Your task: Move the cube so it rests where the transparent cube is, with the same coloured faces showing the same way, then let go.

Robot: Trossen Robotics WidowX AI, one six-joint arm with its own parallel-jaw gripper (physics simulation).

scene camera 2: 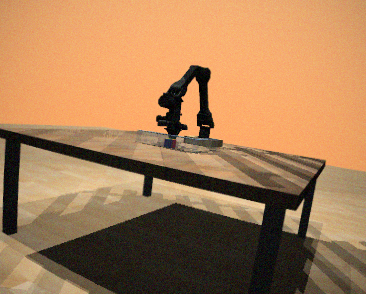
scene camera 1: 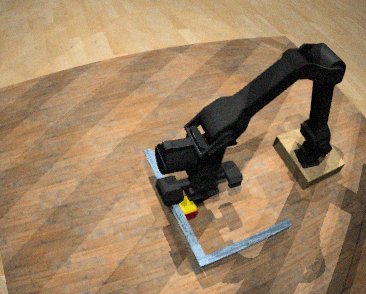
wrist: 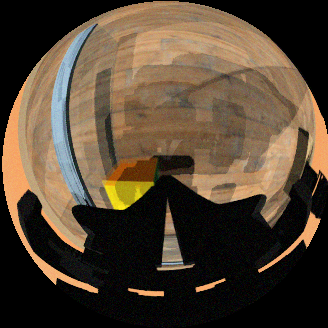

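Seen in the pictures: gripper, fingertip midpoint: (scene camera 1: 194,204) (wrist: 165,179); arm's base, origin of the base link: (scene camera 2: 203,138) (scene camera 1: 306,157) (wrist: 303,172).
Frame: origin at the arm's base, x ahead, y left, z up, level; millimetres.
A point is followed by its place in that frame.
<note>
The cube (scene camera 1: 188,206) @(z -2, x 370, y 69 mm) (scene camera 2: 170,143) (wrist: 130,192) @(z -2, x 373, y 52 mm) rests on the table close to the pale blue bar. Its yellow face is up in scene camera 1, with a red side below it. Scene camera 2 shows blue and red sides. The wrist view shows yellow, an orange side and a sliver of green. My gripper (scene camera 1: 195,198) @(z -27, x 348, y 53 mm) (scene camera 2: 173,135) (wrist: 165,179) @(z -27, x 348, y 53 mm) is shut and empty, low beside the cube's green side. Its black fingers hide part of the cube in the wrist view. I cannot make out the transparent cube apart from the solid one.
A pale blue L-shaped bar (scene camera 1: 187,229) @(z 19, x 392, y 134 mm) (wrist: 61,120) lies on the table (scene camera 1: 75,175) @(z -42, x 624, y -87 mm) (scene camera 2: 115,145) @(z -42, x 651, y 10 mm), its long leg beside the cube. The arm's base stands on a wooden block (scene camera 1: 325,171) (scene camera 2: 214,143) at the right in scene camera 1.
</note>
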